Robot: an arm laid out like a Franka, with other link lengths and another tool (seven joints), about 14 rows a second.
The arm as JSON. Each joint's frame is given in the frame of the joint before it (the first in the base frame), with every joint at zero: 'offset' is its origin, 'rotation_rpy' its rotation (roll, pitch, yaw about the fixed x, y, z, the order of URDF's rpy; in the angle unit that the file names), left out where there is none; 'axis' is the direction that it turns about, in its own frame. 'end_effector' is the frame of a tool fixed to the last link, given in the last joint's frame.
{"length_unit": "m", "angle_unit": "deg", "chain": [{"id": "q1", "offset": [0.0, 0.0, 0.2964], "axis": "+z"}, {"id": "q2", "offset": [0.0, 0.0, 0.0], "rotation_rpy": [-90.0, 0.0, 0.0], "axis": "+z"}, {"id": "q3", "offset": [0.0, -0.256, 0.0], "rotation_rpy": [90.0, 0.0, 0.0], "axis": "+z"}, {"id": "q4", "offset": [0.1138, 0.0, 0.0], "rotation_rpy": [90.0, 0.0, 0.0], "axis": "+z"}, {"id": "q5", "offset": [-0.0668, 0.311, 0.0], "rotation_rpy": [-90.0, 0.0, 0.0], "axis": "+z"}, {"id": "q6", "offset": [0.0, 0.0, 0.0], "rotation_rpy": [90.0, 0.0, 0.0], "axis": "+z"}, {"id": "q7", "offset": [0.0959, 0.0, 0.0], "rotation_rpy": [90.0, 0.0, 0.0], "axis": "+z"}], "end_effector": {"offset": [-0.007, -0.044, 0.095], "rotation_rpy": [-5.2, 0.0, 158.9]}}
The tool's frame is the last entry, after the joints.
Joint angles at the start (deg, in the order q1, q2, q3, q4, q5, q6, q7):
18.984, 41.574, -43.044, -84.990, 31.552, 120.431, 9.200
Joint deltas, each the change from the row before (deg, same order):
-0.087, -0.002, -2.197, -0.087, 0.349, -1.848, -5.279
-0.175, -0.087, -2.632, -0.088, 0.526, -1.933, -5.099
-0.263, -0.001, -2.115, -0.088, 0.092, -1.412, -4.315
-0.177, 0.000, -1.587, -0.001, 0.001, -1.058, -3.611
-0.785, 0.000, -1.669, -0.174, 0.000, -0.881, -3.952
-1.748, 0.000, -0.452, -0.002, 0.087, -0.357, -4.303
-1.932, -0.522, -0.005, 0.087, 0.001, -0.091, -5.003
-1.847, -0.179, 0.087, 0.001, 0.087, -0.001, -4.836
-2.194, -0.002, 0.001, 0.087, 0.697, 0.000, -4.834
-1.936, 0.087, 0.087, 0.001, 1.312, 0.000, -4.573
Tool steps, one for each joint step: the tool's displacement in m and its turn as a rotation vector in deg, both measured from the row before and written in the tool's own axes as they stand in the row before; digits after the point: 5 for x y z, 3 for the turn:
0.00389, -0.01819, -0.00687, 0.589, 1.255, -3.354
0.00538, -0.02214, -0.01007, 0.498, 1.017, -2.690
0.00639, -0.01905, -0.00770, 0.666, 0.911, -2.375
0.00599, -0.01350, -0.00612, 0.505, 0.717, -2.221
0.00919, -0.02087, -0.00616, 0.577, 0.708, -1.797
0.00986, -0.02087, -0.00239, 0.073, 0.459, -2.156
0.01074, -0.01865, -0.00554, -0.111, -0.097, -3.100
0.01175, -0.01667, -0.00189, -0.090, 0.164, -3.010
0.01448, -0.01914, -0.00174, -0.288, -0.205, -2.448
0.01355, -0.01517, -0.00039, -0.659, -0.603, -2.265

